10 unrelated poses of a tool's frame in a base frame.
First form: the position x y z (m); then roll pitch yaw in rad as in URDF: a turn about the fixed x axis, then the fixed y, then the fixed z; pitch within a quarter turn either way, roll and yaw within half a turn.
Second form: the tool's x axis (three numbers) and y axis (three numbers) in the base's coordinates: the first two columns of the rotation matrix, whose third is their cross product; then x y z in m. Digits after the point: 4 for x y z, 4 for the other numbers.
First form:
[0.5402, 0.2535, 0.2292, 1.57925, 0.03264, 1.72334]
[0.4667, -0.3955, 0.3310, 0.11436, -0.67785, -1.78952]
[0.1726, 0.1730, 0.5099, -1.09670, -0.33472, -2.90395]
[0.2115, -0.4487, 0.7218, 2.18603, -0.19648, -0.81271]
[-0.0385, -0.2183, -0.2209, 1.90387, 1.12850, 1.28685]
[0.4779, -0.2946, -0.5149, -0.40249, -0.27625, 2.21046]
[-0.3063, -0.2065, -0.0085, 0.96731, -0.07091, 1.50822]
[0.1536, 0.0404, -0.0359, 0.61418, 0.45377, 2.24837]
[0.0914, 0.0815, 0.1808, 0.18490, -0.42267, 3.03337]
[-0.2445, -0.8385, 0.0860, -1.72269, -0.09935, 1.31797]
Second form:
[-0.1519, 0.9879, -0.0326, 0.0034, 0.0335, 0.9994, 0.5402, 0.2535, 0.2292]
[-0.1690, -0.7604, 0.6271, 0.9853, -0.1457, 0.0889, 0.4667, -0.3955, 0.3310]
[-0.9180, -0.2223, 0.3285, -0.1766, -0.5125, -0.8403, 0.1726, 0.1730, 0.5099]
[0.6743, -0.7122, 0.1952, -0.5287, -0.2810, 0.8009, 0.2115, -0.4487, 0.7218]
[0.1199, 0.4109, -0.9038, 0.5531, 0.7283, 0.4045, -0.0385, -0.2183, -0.2209]
[-0.5743, 0.7719, 0.2727, -0.8020, -0.4635, -0.3769, 0.4779, -0.2946, -0.5149]
[0.0624, 0.9955, 0.0709, -0.5701, -0.0227, 0.8213, -0.3063, -0.2065, -0.0085]
[-0.5635, 0.7003, -0.4384, -0.7951, -0.3155, 0.5180, 0.1536, 0.0404, -0.0359]
[-0.9067, 0.0985, 0.4102, -0.0312, -0.9853, 0.1677, 0.0914, 0.0815, 0.1808]
[0.2489, 0.9634, 0.0992, 0.1710, 0.0571, -0.9836, -0.2445, -0.8385, 0.0860]

